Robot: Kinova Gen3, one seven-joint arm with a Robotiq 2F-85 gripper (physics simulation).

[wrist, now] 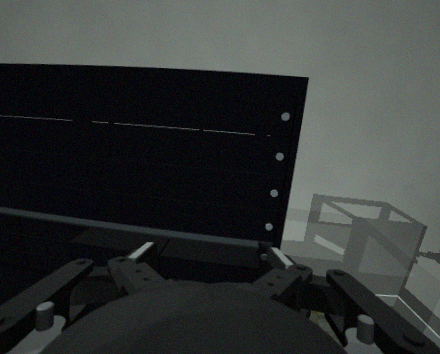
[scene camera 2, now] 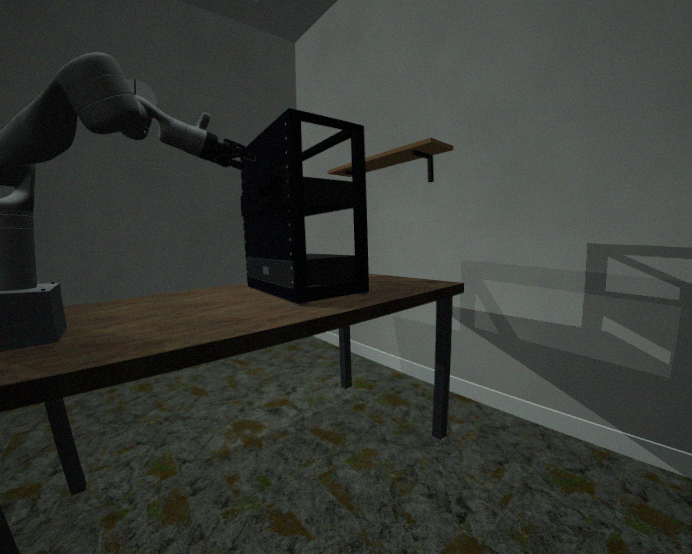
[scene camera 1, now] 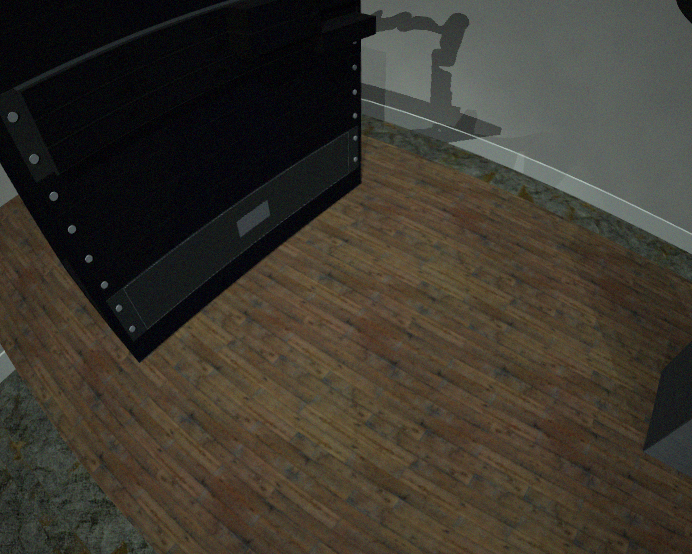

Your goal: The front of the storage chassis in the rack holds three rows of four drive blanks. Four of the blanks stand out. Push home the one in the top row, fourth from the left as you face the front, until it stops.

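Frame: origin at the arm's base, x ahead, y left, z up, level; metres.
Seen in the pictures: gripper, fingertip midpoint: (wrist: 211, 257) (scene camera 2: 249, 163); arm's base, link origin: (scene camera 2: 14, 287).
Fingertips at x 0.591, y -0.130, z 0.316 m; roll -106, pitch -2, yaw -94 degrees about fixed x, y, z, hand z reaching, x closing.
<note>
Offsets run from my fingertips to a thing's top centre. "pt": to the spot under its first point. Level surfaces: height alone.
The black rack (scene camera 1: 140, 346) (scene camera 2: 358, 230) (wrist: 295, 115) stands on the table. The storage chassis shows as very dark rows, with its grey upper lip (scene camera 1: 115, 47) (wrist: 135, 228) across the front. A dark block {pt dx +0.049, dy -0.004, dz -0.104 m} (scene camera 1: 352, 27) stands out at the right end of the front in scene camera 1; its row cannot be told. In the wrist view, a faint dark grey top face {pt dx +0.063, dy -0.006, dz -0.041 m} (wrist: 212, 254), apparently of a protruding blank, lies below the lip at the right, between the fingertips in the picture. My gripper (scene camera 2: 247, 158) (wrist: 211, 257) is open and empty, close in front of the rack's upper front; contact cannot be told.
A lower panel with a pale label {pt dx +0.125, dy +0.154, dz -0.350 m} (scene camera 1: 253, 218) (scene camera 2: 266, 270) crosses the rack's bottom. The rack stands on a wooden table {dz -0.446 m} (scene camera 1: 369, 369) (scene camera 2: 190, 317). A wall shelf (scene camera 2: 404, 154) is behind the rack. Screw heads line the rack's right edge in the wrist view. The lighting is dim.
</note>
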